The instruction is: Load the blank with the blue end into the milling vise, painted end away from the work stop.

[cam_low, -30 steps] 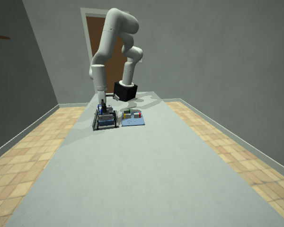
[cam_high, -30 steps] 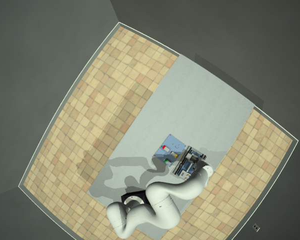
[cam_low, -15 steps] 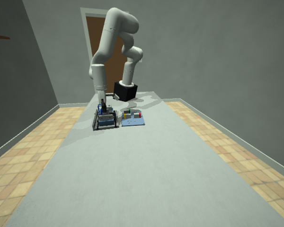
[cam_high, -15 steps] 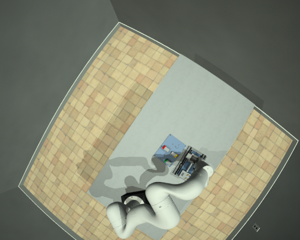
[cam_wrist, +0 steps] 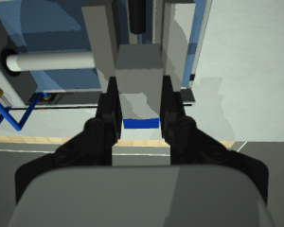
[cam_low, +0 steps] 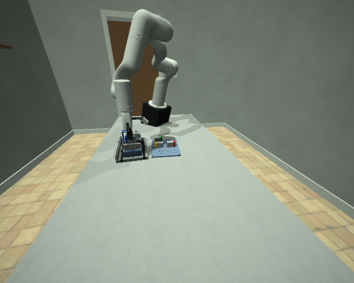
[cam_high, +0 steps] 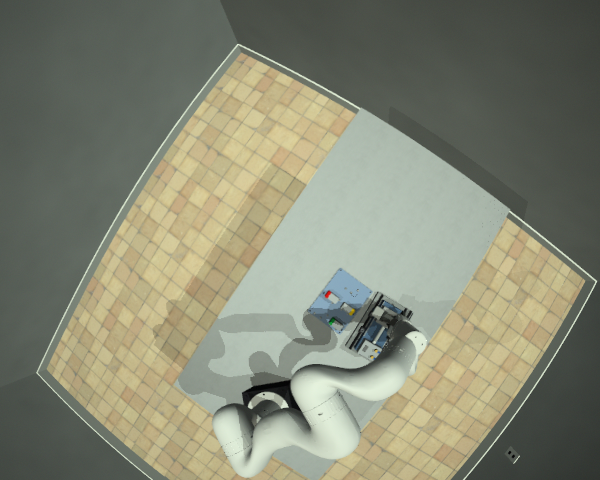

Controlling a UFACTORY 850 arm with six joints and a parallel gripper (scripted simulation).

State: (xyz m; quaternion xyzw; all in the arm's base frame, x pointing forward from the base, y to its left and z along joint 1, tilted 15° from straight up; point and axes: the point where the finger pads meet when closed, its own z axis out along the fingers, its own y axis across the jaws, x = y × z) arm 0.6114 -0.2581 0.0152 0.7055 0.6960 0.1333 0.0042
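Right now my hand is 50 mm to the right of the black rod and 50 mm above it. From my hand the other things lie so: green-ended blank: 150 mm behind, 190 mm to the left, 110 mm below; then yellow-ended blank: 60 mm behind, 180 mm to the left, 110 mm below; then vise: 70 mm behind, 10 mm to the left, 100 mm below.
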